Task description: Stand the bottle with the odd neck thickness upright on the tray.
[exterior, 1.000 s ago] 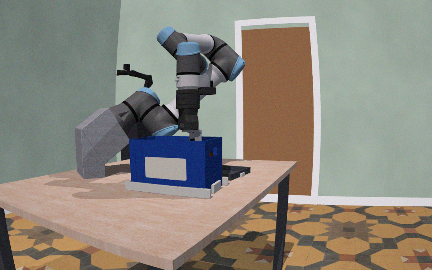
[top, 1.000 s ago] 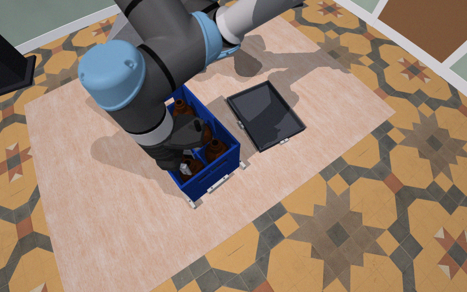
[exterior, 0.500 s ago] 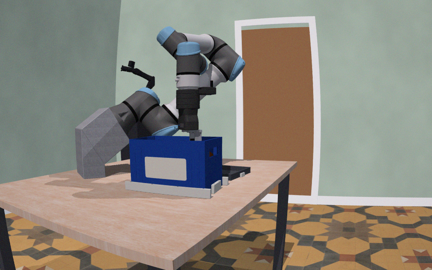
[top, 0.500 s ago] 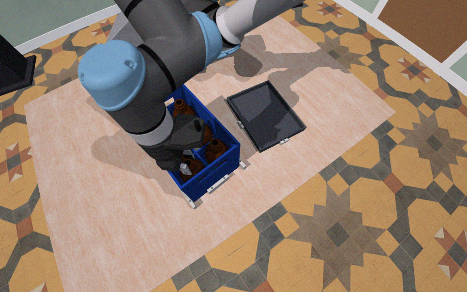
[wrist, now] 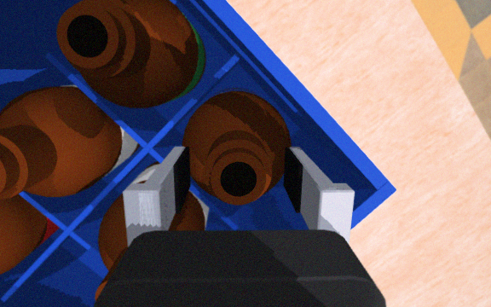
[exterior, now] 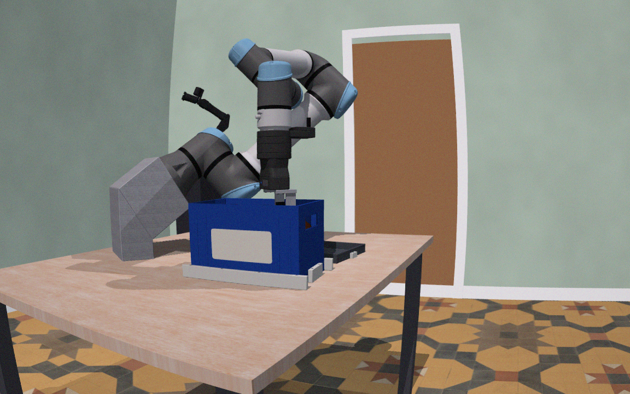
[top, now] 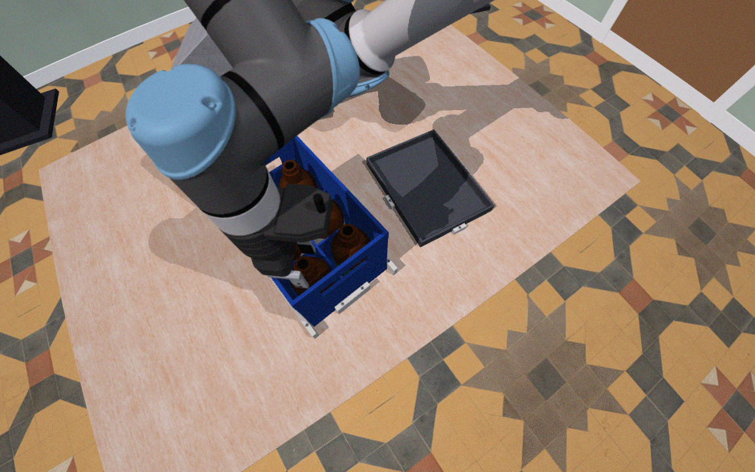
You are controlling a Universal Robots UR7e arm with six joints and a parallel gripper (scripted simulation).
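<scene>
The blue crate lies 10 cm behind my hand, 8 cm below it and 1 cm to the left of it. Round my hand: glass bottle 19 cm behind, 7 cm below, 3 cm to the left; then dark tray 31 cm to the left, 15 cm below, 15 cm behind.
</scene>
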